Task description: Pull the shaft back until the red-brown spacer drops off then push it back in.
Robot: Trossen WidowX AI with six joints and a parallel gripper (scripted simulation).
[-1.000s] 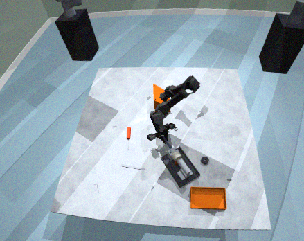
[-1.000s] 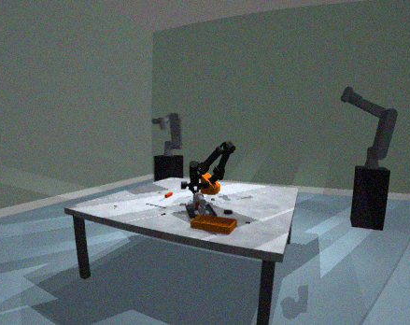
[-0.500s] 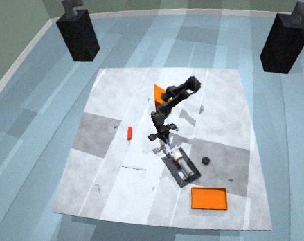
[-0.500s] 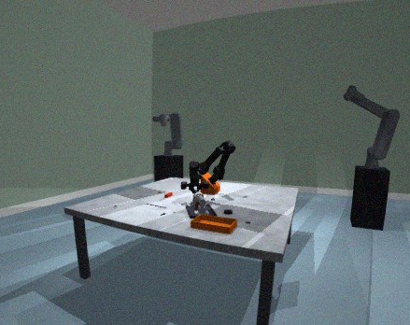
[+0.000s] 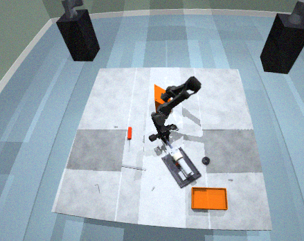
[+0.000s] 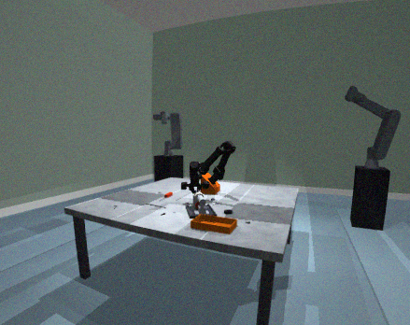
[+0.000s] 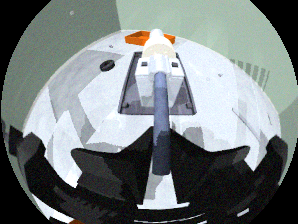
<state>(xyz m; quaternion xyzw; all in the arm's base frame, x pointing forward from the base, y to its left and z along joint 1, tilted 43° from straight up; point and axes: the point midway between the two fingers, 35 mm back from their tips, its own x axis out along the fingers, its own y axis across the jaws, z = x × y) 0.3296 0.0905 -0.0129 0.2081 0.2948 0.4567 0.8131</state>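
Now: gripper tip 4 cm short of the shaft, 3 cm to the right of it and 3 cm below it. The rest, counted from my gripper tip: orange tray (30 cm ahead, 28 cm to the left, 4 cm below); red-brown spacer (11 cm ahead, 9 cm to the left, 2 cm below); black ring (6 cm ahead, 25 cm to the left, 5 cm below).
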